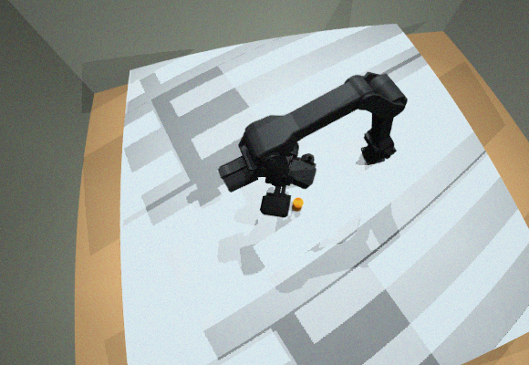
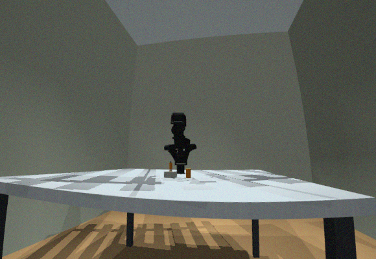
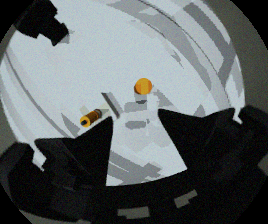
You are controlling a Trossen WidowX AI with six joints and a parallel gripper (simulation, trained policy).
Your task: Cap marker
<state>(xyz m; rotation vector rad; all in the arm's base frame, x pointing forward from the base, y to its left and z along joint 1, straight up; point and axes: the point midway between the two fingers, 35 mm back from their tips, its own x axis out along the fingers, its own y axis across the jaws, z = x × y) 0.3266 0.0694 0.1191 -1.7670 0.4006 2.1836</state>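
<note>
The orange-yellow cap lies 60 mm below my gripper tip, 40 mm to the left of it and 30 mm behind it. Also, from my gripper tip: orange marker 70 mm to the right, 30 mm behind, 20 mm below; holder block 70 mm to the right, 70 mm below, 30 mm behind.
</note>
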